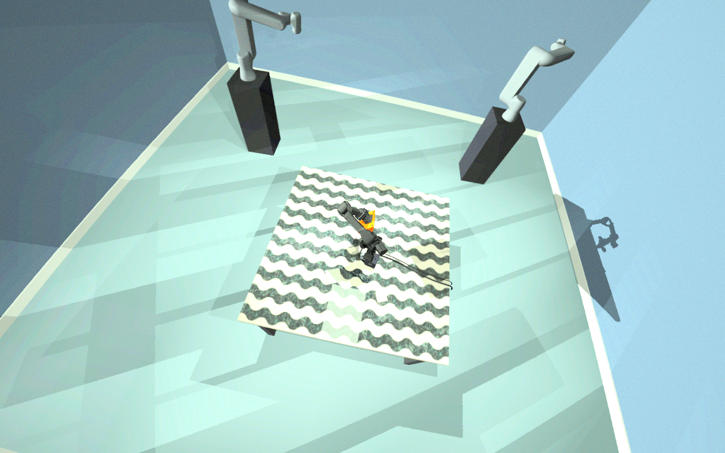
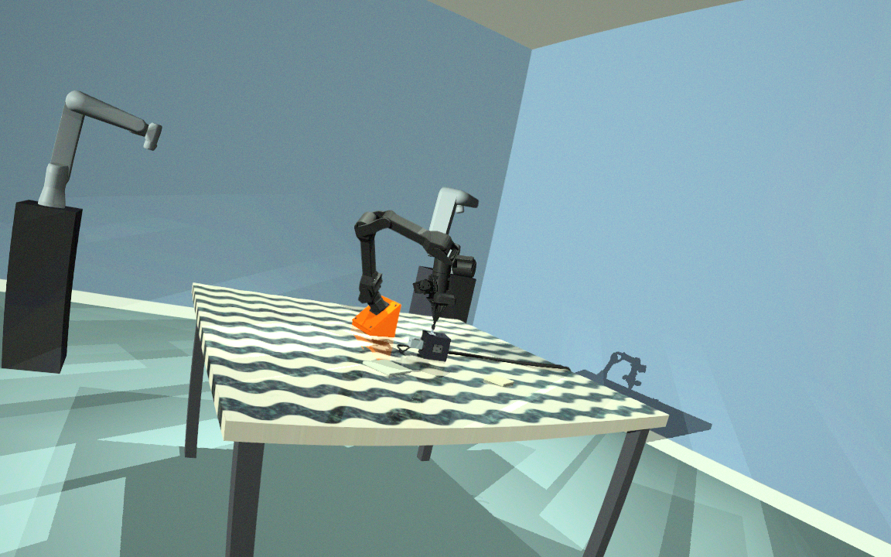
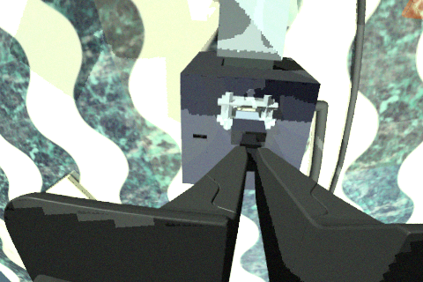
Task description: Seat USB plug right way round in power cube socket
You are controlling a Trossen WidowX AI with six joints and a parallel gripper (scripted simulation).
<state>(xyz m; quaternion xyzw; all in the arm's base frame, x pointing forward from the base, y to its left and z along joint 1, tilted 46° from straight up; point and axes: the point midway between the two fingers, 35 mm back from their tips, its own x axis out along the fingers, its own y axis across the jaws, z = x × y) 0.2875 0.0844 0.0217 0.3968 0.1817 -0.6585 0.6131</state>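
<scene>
My gripper tip is 20 mm above the dark USB plug.
</scene>
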